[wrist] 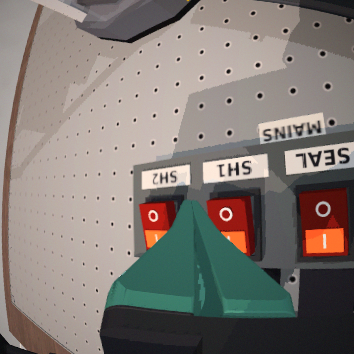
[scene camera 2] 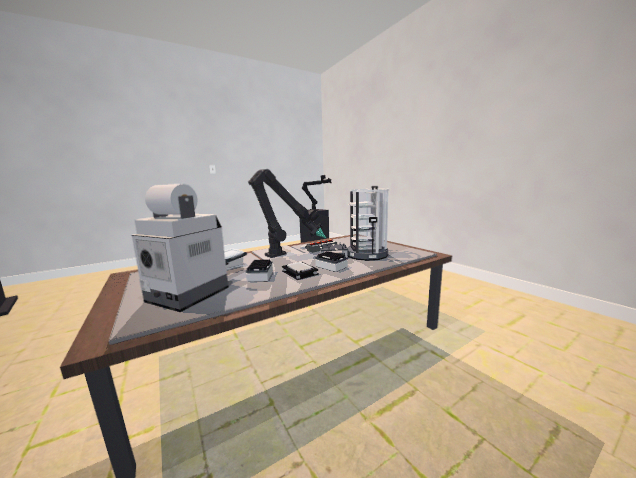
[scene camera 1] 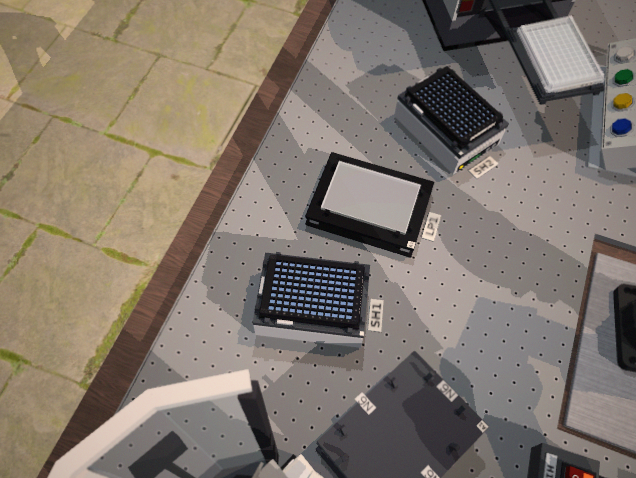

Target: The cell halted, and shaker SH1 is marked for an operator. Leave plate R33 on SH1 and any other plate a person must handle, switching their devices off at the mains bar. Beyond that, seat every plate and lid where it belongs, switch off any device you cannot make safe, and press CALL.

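Places are measured from the arm's base along level axes (x ahead, y left, z up), in centimetres.
Pixels of known places: gripper, between the fingertips: [wrist: 188, 209] [scene camera 2: 326, 238]; arm's base, origin of its link: [scene camera 2: 275, 254].
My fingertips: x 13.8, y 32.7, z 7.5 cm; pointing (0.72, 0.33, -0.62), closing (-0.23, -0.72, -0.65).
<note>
For each thing: its middle in the pictures, then the offset to it from my fingertips. "pt": a spot on its surface instead.
- mains bar, middle of its body: [wrist: 286, 280] [scene camera 2: 318, 244] dx -4.6, dy -3.0, dz -4.4 cm
- SH2 switch, middle of its body: [wrist: 158, 225] dx -0.4, dy +4.1, dz -2.4 cm
- SH1 switch, middle of its body: [wrist: 230, 225] dx -1.0, dy -0.9, dz -2.4 cm
- SEAL switch, middle of its body: [wrist: 324, 222] dx -1.6, dy -5.8, dz -2.4 cm
- black plate with blue wells, middle of its body: [scene camera 1: 312, 290] [scene camera 2: 331, 256] dx +31.8, dy -27.3, dz -0.9 cm
- shaker SH1, a spot on its surface: [scene camera 1: 308, 334] pt dx +31.4, dy -22.3, dz -3.8 cm
- similar dark plate, middle of its body: [scene camera 1: 453, 106] [scene camera 2: 259, 264] dx +16.2, dy -61.3, dz -0.9 cm
- shaker SH2, a spot on its surface: [scene camera 1: 426, 133] pt dx +19.5, dy -57.6, dz -3.7 cm
- flat pale grey piece, middle of its body: [scene camera 1: 371, 196] [scene camera 2: 299, 266] dx +26.3, dy -44.6, dz -3.8 cm
- black nest LP1, a spot on its surface: [scene camera 1: 318, 205] pt dx +33.7, dy -41.9, dz -4.2 cm
- clear plate, middle of its body: [scene camera 1: 559, 53] [scene camera 2: 229, 253] dx +2.1, dy -70.2, dz +3.9 cm
- dark tray marked N6, middle of its body: [scene camera 1: 400, 437] [scene camera 2: 333, 250] dx +18.2, dy -11.8, dz -3.3 cm
- plate carousel, a spot on its surface: [scene camera 2: 368, 254] pt dx +39.2, dy -4.6, dz -3.4 cm
- large white machine, middle of its body: [scene camera 2: 180, 242] dx +12.8, dy -94.2, dz +15.7 cm
My gripper [wrist: 188, 209] [scene camera 2: 323, 237] is shut and empty; its green fingertips are over the mains bar [wrist: 277, 210], between the SH2 switch [wrist: 154, 214] and the SH1 switch [wrist: 225, 214]. The tips partly hide both switches. The SEAL switch [wrist: 323, 209] is to their right. All three show orange I halves. A black plate with blue wells [scene camera 1: 313, 290] is on shaker SH1 [scene camera 1: 308, 334]. A similar dark plate [scene camera 1: 455, 105] is on shaker SH2 [scene camera 1: 426, 133]. A flat pale grey piece [scene camera 1: 371, 196] lies on black nest LP1 [scene camera 1: 318, 205].
A clear plate [scene camera 1: 560, 53] sits on a dark holder beside a button box with white, green, yellow [scene camera 1: 623, 100] and blue buttons. A dark tray marked N6 [scene camera 1: 411, 411] lies below SH1. A plate carousel [scene camera 2: 368, 254] and a large white machine [scene camera 2: 179, 251] stand on the table.
</note>
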